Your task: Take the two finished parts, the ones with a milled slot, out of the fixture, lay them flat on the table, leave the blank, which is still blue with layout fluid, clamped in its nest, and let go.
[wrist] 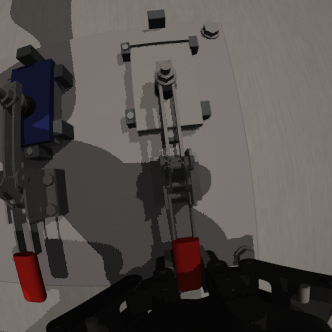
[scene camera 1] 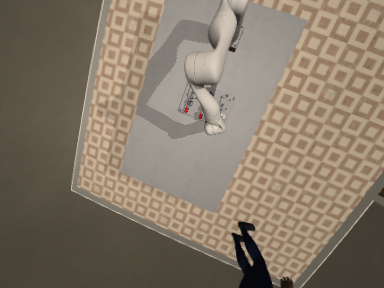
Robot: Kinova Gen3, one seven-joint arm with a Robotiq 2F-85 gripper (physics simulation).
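Observation:
A pale rectangular part sits in the right nest in the wrist view, with a toggle clamp lying over it and its tip on the part. I cannot make out a milled slot. The blue blank sits in the nest to the left, under another clamp arm. My gripper is shut on the red handle of the clamp over the pale part, one finger on each side. In the scene view the gripper is hidden by the arm's wrist, and the second finished part cannot be made out.
The fixture plate carries posts, bolts and the clamps. Another red handle stands at the lower left in the wrist view. The arm hangs over the fixture on the grey table. A person's legs show beyond the table.

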